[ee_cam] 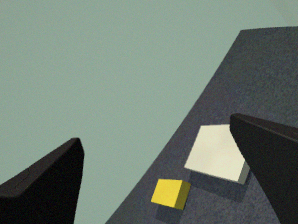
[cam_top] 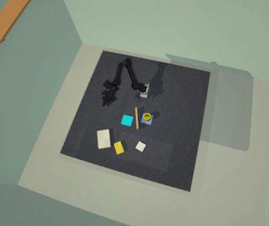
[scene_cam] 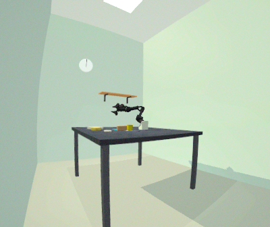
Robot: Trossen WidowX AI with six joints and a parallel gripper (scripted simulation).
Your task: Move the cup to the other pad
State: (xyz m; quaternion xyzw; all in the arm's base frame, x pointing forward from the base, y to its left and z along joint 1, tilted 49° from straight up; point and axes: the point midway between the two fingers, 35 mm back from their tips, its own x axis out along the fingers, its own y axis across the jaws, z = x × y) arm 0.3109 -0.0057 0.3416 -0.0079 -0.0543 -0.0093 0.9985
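Right now my gripper tip is 10 cm past the cup, 37 cm to the right of it and 24 cm above it. Also, from my gripper tip: thin wooden bar: 6 cm behind, 28 cm to the left, 26 cm below; then white block: 24 cm ahead, 3 cm to the left, 26 cm below; then cyan pad: 2 cm behind, 19 cm to the left, 29 cm below.
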